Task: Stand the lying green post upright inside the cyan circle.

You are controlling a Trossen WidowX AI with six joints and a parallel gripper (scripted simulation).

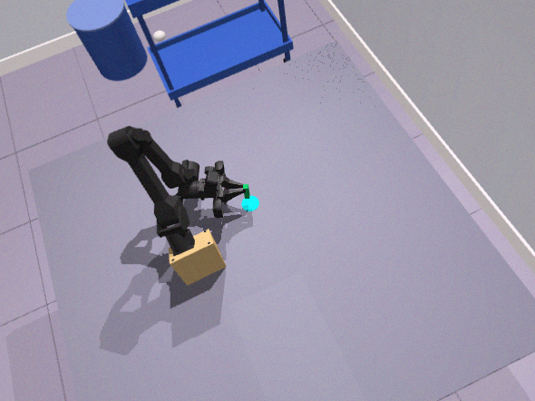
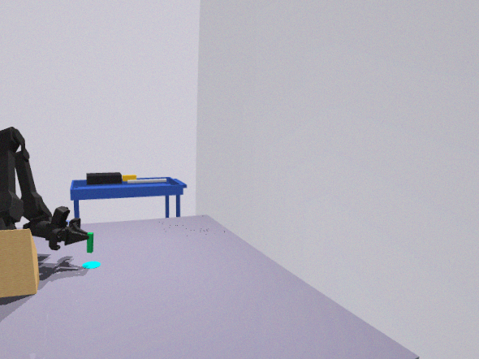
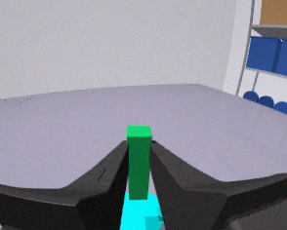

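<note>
Right now my gripper tip is 100 mm above the cyan circle. From my gripper tip the other things lie so: green post 20 mm below.
</note>
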